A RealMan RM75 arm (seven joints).
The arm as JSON. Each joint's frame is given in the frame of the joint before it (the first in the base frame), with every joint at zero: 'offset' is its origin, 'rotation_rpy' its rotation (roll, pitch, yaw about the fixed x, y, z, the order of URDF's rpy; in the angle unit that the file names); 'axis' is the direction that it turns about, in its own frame. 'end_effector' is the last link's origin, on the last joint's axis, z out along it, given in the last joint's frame.
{
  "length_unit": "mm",
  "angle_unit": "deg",
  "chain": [
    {
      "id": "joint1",
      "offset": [
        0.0,
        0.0,
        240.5
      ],
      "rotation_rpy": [
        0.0,
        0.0,
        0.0
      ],
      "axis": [
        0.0,
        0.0,
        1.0
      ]
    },
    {
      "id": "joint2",
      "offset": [
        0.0,
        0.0,
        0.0
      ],
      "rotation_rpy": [
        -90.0,
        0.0,
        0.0
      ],
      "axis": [
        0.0,
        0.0,
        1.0
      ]
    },
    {
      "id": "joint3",
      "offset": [
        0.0,
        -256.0,
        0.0
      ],
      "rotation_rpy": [
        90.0,
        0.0,
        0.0
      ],
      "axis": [
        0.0,
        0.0,
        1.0
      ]
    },
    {
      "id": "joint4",
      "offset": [
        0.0,
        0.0,
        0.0
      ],
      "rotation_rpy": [
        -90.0,
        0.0,
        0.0
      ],
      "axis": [
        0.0,
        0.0,
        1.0
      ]
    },
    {
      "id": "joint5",
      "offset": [
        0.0,
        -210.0,
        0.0
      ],
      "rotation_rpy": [
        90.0,
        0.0,
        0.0
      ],
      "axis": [
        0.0,
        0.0,
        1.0
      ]
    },
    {
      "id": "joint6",
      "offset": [
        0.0,
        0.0,
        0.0
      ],
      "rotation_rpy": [
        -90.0,
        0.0,
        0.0
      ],
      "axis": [
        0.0,
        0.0,
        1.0
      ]
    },
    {
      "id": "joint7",
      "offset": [
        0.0,
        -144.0,
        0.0
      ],
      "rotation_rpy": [
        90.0,
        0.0,
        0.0
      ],
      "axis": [
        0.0,
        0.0,
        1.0
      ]
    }
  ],
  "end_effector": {
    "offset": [
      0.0,
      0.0,
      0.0
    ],
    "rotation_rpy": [
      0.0,
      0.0,
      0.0
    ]
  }
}
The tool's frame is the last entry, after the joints.
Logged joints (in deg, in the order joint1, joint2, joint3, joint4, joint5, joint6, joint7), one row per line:
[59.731, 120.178, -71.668, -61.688, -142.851, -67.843, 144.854]
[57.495, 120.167, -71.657, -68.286, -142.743, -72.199, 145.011]
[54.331, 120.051, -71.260, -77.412, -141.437, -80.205, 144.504]
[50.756, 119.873, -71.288, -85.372, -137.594, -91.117, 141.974]
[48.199, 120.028, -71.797, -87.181, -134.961, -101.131, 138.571]
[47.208, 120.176, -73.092, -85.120, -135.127, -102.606, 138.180]
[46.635, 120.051, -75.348, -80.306, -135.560, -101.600, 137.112]
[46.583, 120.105, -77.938, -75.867, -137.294, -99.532, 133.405]
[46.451, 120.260, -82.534, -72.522, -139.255, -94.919, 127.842]
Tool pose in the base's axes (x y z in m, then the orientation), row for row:
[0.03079, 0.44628, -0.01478, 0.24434, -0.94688, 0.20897, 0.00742]
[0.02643, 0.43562, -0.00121, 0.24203, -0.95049, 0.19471, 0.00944]
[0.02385, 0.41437, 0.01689, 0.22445, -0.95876, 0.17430, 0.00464]
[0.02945, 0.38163, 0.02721, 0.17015, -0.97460, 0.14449, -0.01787]
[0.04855, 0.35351, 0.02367, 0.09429, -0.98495, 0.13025, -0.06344]
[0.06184, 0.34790, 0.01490, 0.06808, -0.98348, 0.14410, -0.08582]
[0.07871, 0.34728, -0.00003, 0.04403, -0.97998, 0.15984, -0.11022]
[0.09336, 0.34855, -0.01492, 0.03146, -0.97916, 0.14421, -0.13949]
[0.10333, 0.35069, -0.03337, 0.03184, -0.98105, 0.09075, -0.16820]
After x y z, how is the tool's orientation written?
As a quaternion, w x y z.
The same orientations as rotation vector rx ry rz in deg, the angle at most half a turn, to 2 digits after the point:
[-148.15, 32.69, 1.16]
[-148.89, 30.50, 1.48]
[-151.57, 27.56, 0.73]
[-158.65, 23.52, -2.91]
[-167.38, 22.13, -10.78]
[-169.74, 24.87, -14.81]
[-171.62, 27.99, -19.30]
[-172.80, 25.45, -24.62]
[-173.10, 16.01, -29.68]

